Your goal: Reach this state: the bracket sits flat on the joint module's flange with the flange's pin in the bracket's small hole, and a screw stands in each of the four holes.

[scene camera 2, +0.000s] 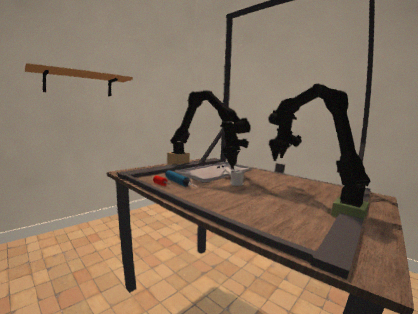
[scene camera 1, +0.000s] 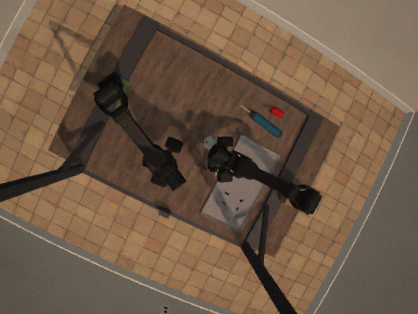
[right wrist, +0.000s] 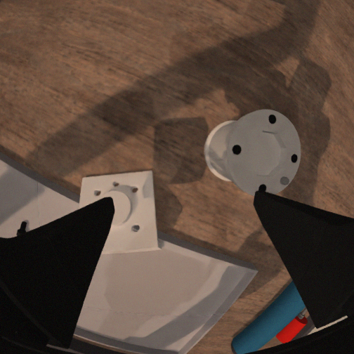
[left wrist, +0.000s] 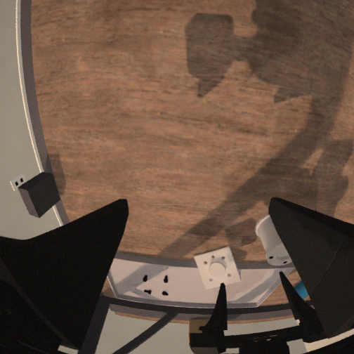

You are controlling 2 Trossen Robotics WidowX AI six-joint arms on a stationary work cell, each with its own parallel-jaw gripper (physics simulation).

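Frame: origin at the left arm's base, x ahead, y left, z up, level; millimetres.
Seen in the pictures: left gripper, fingertip midpoint: (scene camera 2: 278, 159); right gripper, fingertip midpoint: (scene camera 2: 233, 166); left arm's base, link origin: (scene camera 2: 351, 202); right arm's base, link origin: (scene camera 2: 178, 153) (scene camera 1: 297, 197).
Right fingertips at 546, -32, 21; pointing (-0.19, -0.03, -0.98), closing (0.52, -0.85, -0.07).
Note:
Pixels of each thing's top centre, then the offset from my right fingertips to it, as dx, dy, dz. "pt": a spot on its surface instead.
- grey joint module, top centre: (scene camera 1: 212, 142) (scene camera 2: 237, 170) -55, +39, -5
- pale grey tray, top centre: (scene camera 1: 241, 184) (scene camera 2: 216, 168) +172, -58, -53
- blue screwdriver, surface spot: (scene camera 2: 177, 177) pt +99, +267, -36
- red-handled tool, top centre: (scene camera 2: 162, 177) (scene camera 1: 274, 109) +125, +326, -35
- dark box, top centre: (scene camera 1: 164, 214) -77, -343, -11
The grey joint module (scene camera 1: 210, 142) (scene camera 2: 237, 178) (right wrist: 265, 150) stands upright on the table. Its flange faces up, showing dark holes and a small grey pin. The white bracket (left wrist: 207, 262) (right wrist: 144, 205) is apart from it, at the tray's edge, its raised disc up. Several black screws (scene camera 1: 226, 193) (left wrist: 166, 279) are on the tray; one screw (right wrist: 22, 228) shows at the left in the right wrist view. My right gripper (scene camera 2: 233, 165) (right wrist: 185, 201) is open above the bracket and module, holding nothing. My left gripper (scene camera 2: 276, 157) (left wrist: 200, 205) is open and empty, high above the table.
The pale grey tray (scene camera 1: 240, 182) (right wrist: 150, 300) lies beside the module. A blue screwdriver (scene camera 1: 266, 125) (scene camera 2: 177, 177) (right wrist: 270, 320) and a red-handled tool (scene camera 1: 276, 112) (scene camera 2: 160, 180) (right wrist: 291, 329) lie beyond it. A dark box (scene camera 1: 164, 211) (left wrist: 39, 194) is at the table's edge.

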